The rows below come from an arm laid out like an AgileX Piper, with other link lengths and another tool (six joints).
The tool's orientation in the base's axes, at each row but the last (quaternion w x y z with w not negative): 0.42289 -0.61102 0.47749 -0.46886; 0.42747 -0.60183 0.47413 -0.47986; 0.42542 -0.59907 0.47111 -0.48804; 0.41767 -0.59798 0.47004 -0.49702; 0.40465 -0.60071 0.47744 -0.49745; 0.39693 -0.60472 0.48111 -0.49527
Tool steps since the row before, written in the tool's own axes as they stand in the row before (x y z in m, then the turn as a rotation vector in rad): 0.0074 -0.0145 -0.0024 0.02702 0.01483 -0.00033; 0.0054 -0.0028 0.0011 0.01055 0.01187 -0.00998; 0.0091 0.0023 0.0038 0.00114 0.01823 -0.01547; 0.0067 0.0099 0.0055 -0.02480 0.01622 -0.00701; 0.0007 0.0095 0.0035 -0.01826 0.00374 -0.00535; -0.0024 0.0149 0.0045 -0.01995 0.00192 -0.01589
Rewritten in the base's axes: 0.0011 -0.0047 0.0157 -0.00028 -0.02927 -0.00967; 0.0020 -0.0047 0.0035 -0.01077 -0.01314 -0.00796; 0.0041 -0.0092 -0.0012 -0.01788 -0.00543 -0.01496; 0.0044 -0.0084 -0.0091 -0.01089 0.02062 -0.01958; 0.0019 -0.0027 -0.0096 -0.00680 0.01696 -0.00650; 0.0015 -0.0010 -0.0156 -0.01688 0.01897 -0.00308
